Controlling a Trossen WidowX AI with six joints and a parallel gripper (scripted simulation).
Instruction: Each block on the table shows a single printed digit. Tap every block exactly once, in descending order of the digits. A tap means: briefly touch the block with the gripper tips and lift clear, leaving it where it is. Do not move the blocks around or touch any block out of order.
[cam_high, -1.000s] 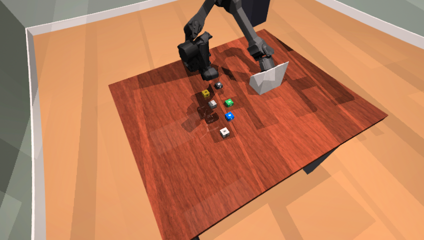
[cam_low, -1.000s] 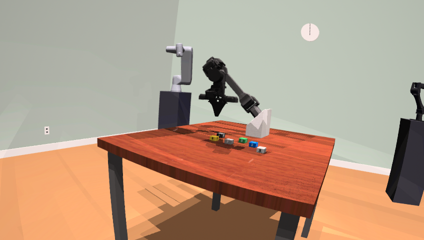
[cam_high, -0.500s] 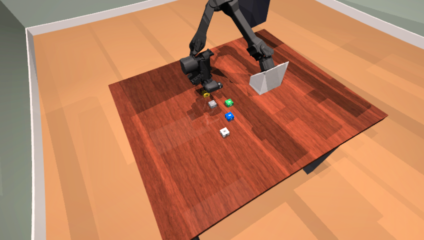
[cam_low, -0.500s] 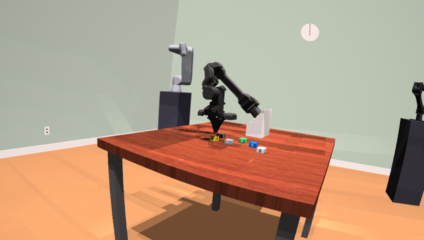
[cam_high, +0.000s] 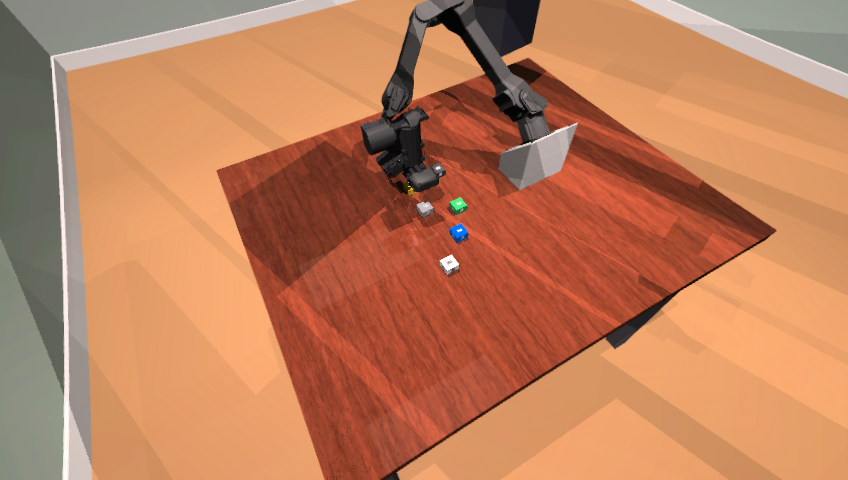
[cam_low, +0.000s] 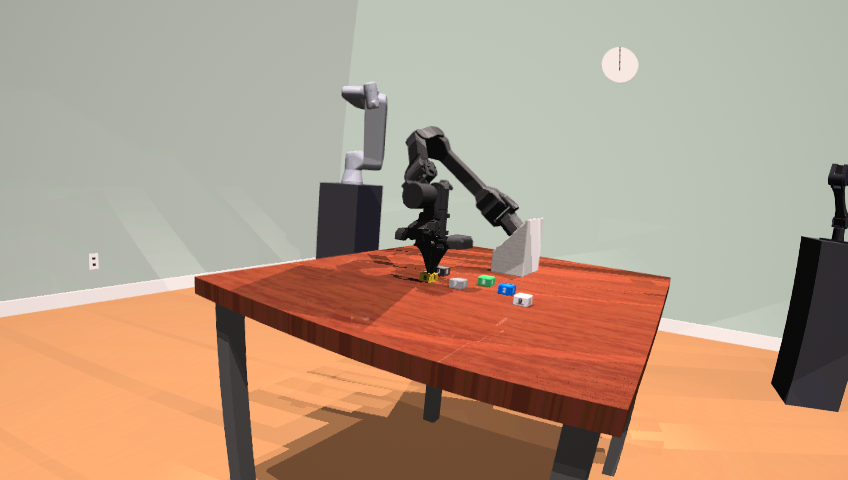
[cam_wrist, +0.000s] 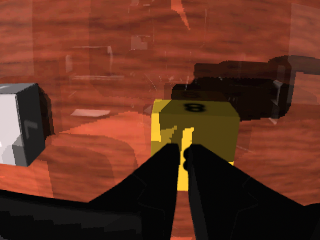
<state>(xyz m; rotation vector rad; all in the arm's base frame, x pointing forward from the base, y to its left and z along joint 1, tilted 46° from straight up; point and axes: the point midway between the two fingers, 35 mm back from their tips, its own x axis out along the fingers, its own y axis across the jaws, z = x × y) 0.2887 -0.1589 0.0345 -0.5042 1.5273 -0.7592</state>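
The yellow 8 block is 1 cm below my gripper tip. Round my gripper tip: light grey 7 block (8 cm to the left, 2 cm ahead, 1 cm below); black 0 block (9 cm behind, 1 cm to the right, 1 cm below); green 3 block (12 cm to the left, 6 cm behind, 1 cm below).
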